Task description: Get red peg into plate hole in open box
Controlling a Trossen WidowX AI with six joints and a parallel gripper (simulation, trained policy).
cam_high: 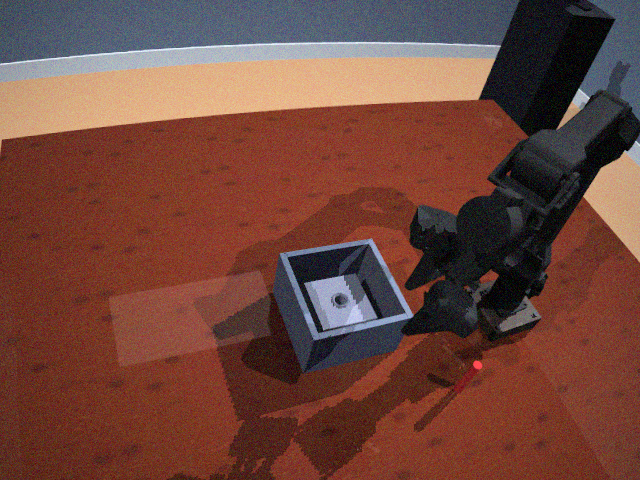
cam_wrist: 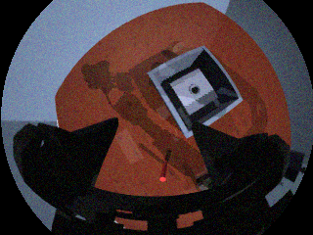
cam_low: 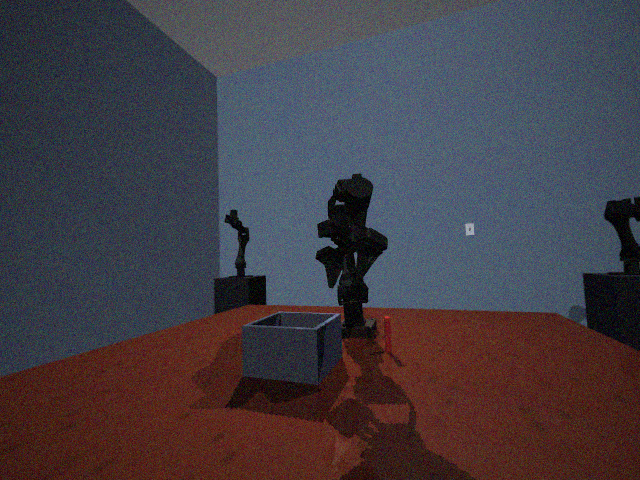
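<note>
My gripper tip is now 13 cm above the red peg, 12 cm past it and 8 cm to the right of it. Also, from my gripper tip: plate 12 cm below, 11 cm to the right, 2 cm ahead; then grey box 14 cm below, 11 cm to the right, 2 cm ahead.
</note>
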